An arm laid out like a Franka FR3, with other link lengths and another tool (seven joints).
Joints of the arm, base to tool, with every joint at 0 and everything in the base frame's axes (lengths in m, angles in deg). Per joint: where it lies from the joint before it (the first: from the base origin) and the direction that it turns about. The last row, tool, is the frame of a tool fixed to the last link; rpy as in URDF.
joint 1: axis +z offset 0 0 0.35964
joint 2: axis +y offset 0 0 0
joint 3: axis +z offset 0 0 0.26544
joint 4: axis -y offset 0.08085 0 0
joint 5: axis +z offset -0.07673 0 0.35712
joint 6: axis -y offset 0 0 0
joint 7: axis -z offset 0.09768 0 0
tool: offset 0.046 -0.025 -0.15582 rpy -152.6 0 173.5
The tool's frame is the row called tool.
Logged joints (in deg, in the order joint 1, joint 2, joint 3, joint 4, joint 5, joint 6, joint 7), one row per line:
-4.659, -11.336, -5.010, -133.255, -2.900, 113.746, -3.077
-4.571, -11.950, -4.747, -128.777, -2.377, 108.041, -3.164
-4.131, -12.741, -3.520, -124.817, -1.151, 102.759, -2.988
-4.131, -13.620, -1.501, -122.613, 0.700, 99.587, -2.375
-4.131, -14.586, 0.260, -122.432, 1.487, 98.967, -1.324
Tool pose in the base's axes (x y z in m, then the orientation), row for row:
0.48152, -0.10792, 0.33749, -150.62, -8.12, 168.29
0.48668, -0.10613, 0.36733, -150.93, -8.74, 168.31
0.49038, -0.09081, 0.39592, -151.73, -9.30, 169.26
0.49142, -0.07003, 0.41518, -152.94, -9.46, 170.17
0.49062, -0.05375, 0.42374, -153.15, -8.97, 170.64
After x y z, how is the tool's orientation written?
As angles about the fixed x, y, z axes (roll, pitch, yaw), in degrees.
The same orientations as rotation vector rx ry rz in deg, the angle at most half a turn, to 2 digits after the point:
-13.69, -163.46, 41.58
-13.43, -163.06, 40.92
-11.97, -163.20, 39.77
-10.81, -163.80, 38.18
-10.37, -164.45, 38.14

